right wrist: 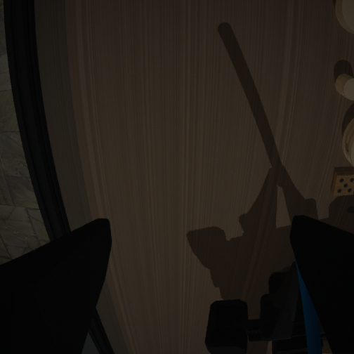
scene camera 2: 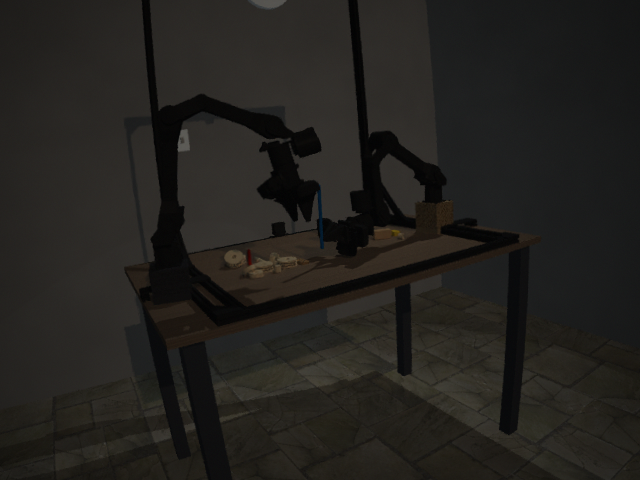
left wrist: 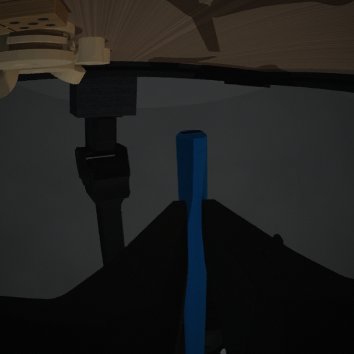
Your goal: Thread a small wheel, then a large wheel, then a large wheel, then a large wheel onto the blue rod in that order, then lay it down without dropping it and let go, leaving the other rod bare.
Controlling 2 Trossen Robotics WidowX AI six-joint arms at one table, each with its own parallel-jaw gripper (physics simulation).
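The blue rod stands roughly upright above the table, with no wheel showing on it. My left gripper is shut on its lower part. My right gripper is open and empty, pointing down beside the rod's upper part; its finger covers the rod's top end in the right wrist view. A pale large wheel leans on edge at the table's left. More pale wheels lie among small parts. The red rod stands near them. Exact wheel sizes are unclear.
A dotted wooden block lies by the pale parts. A light block and a yellow piece lie behind my left gripper. A black rail runs along the table edge.
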